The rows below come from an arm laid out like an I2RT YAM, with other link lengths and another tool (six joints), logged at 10 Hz.
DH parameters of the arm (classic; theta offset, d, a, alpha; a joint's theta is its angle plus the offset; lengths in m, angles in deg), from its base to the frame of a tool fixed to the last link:
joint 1: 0 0.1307 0.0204 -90
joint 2: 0 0 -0.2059 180
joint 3: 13.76 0 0.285 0
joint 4: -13.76 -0.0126 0.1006 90
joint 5: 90 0.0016 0 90
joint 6: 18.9 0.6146 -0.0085 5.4
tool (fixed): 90 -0.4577 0 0
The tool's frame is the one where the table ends.
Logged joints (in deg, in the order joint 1, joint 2, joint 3, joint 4, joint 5, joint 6), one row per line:
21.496, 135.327, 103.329, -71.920, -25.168, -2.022
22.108, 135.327, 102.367, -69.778, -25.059, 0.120
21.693, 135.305, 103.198, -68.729, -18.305, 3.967
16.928, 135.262, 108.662, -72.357, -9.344, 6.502
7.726, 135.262, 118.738, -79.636, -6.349, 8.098
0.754, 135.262, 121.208, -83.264, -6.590, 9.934
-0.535, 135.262, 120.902, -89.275, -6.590, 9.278
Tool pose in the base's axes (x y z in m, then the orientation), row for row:
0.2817, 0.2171, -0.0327, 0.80, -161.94, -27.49
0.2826, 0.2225, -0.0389, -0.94, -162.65, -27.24
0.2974, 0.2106, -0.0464, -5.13, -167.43, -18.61
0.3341, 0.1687, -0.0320, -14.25, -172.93, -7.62
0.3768, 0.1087, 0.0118, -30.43, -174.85, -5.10
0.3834, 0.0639, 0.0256, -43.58, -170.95, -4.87
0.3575, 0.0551, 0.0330, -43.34, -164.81, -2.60
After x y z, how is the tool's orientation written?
As a rotation vector, in degrees.
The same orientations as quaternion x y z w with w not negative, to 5 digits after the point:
0.00482, -0.97660, -0.16578, 0.13694
-0.00565, -0.97772, -0.16374, 0.13124
-0.03029, -0.98845, -0.10987, 0.09985
-0.08192, -0.99415, -0.04381, 0.05510
-0.17135, -0.98456, -0.02872, 0.02137
-0.24682, -0.96818, -0.02758, 0.03067
-0.25341, -0.96364, -0.01520, 0.08339

